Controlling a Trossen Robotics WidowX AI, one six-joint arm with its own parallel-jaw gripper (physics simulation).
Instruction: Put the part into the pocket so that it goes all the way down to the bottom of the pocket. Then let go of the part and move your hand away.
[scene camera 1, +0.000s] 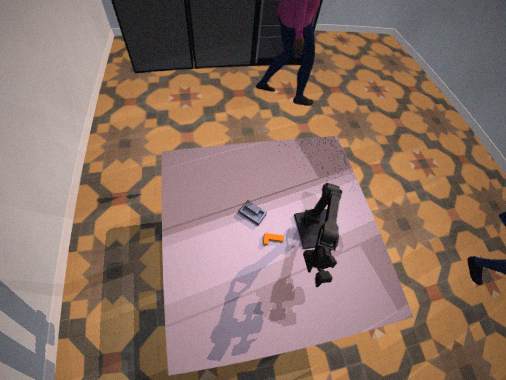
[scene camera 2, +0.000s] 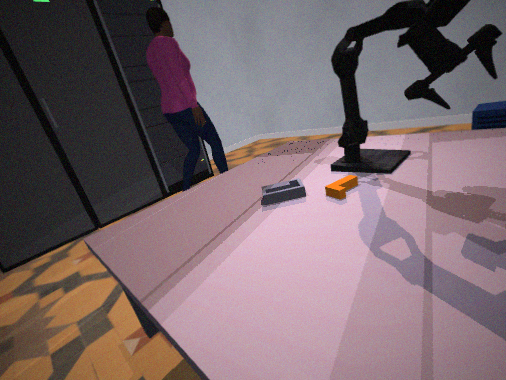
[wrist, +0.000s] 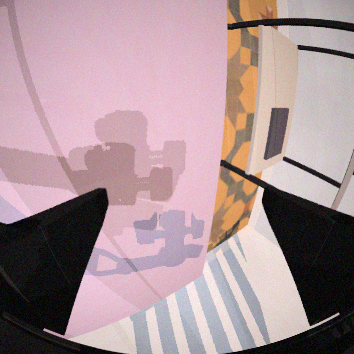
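Pixels of known places: gripper, fingertip midpoint: (scene camera 1: 312, 279) (scene camera 2: 471, 94) (wrist: 186, 195); arm's base at its link origin: (scene camera 1: 307, 220) (scene camera 2: 352, 159).
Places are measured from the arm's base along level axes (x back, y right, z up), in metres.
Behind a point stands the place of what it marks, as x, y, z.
The orange L-shaped part (scene camera 1: 273, 237) {-0.240, -0.028, 0.006} (scene camera 2: 341, 187) {-0.284, -0.040, 0.007} lies flat on the table, between the arm's base and the grey block. The grey block (scene camera 1: 248, 218) {-0.329, 0.132, -0.007} (scene camera 2: 285, 195) {-0.327, 0.130, -0.005} has the pocket in its top, and the part is outside it, a short gap away. My gripper (scene camera 1: 314, 276) {-0.205, -0.328, 0.204} (scene camera 2: 472, 92) {-0.205, -0.328, 0.204} (wrist: 186, 195) {-0.205, -0.328, 0.204} is open and empty, its fingers wide apart. It hangs high above the table, on the far side of the arm's base from the block. The part and the block do not show in the wrist view.
The pink table (scene camera 1: 200, 280) {-0.690, -0.112, -0.024} (scene camera 2: 250, 300) {-0.732, -0.001, -0.024} (wrist: 125, 50) {-0.106, -0.403, -0.024} carries the arm's black base (scene camera 1: 306, 232) {-0.041, -0.064, -0.005} (scene camera 2: 372, 161) {-0.016, -0.075, -0.005}. Arm shadows fall across the tabletop. A person in a magenta top (scene camera 1: 297, 15) (scene camera 2: 170, 75) stands near dark cabinets (scene camera 1: 222, 32) (scene camera 2: 60, 100). A blue box (scene camera 2: 490, 115) is behind the table.
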